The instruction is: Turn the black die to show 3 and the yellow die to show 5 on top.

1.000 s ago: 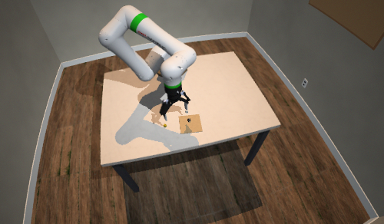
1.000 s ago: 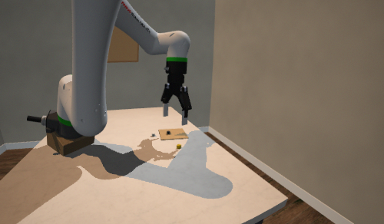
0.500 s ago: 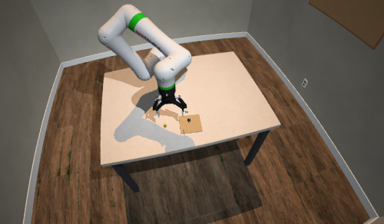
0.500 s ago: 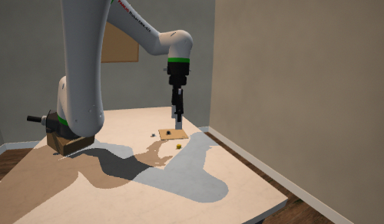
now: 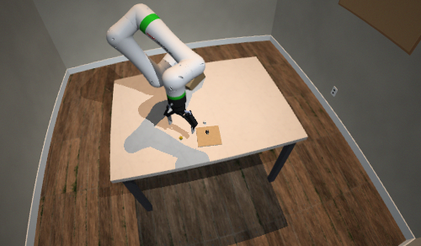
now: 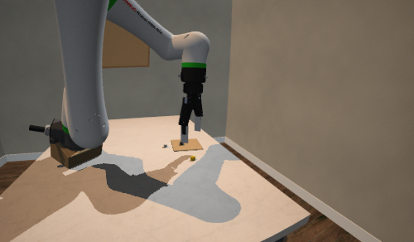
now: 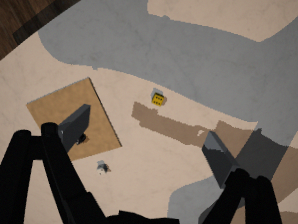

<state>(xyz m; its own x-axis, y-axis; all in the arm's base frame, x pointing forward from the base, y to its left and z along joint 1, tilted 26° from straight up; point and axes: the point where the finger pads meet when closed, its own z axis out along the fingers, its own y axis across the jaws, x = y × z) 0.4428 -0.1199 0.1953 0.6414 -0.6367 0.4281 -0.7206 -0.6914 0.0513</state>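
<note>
My gripper is now 20 mm to the left of the yellow die and 100 mm above it. Also, from my hand: tan mat 50 mm ahead, 140 mm to the left, 110 mm below; then white die 60 mm behind, 160 mm to the left, 100 mm below; then black die 20 mm ahead, 150 mm to the left, 100 mm below.
</note>
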